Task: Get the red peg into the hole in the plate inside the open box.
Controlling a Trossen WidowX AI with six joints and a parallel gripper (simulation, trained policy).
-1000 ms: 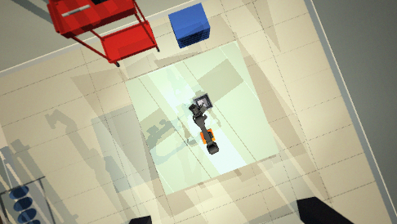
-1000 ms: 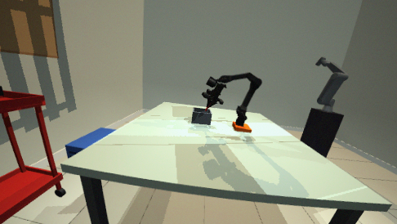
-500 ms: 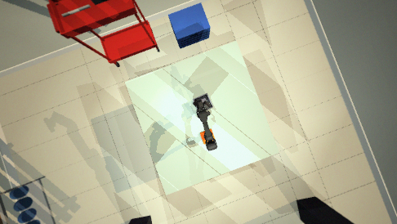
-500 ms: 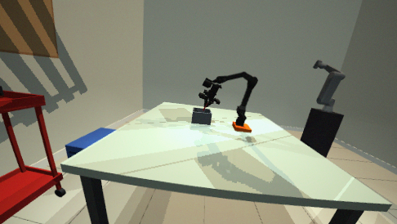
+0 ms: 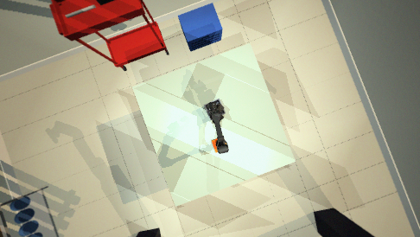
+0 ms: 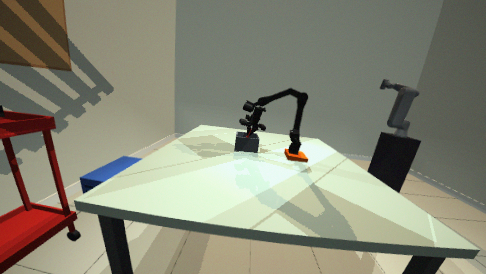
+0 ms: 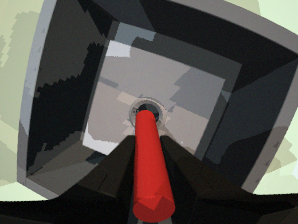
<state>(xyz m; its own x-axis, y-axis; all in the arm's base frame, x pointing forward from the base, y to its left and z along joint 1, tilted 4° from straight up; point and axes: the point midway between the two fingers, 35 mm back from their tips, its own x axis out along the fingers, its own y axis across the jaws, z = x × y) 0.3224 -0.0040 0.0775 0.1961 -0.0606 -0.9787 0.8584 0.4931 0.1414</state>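
My gripper tip is 10 mm below the red peg. The rest, counted from my gripper tip: dark box: 10 mm ahead, 70 mm below.
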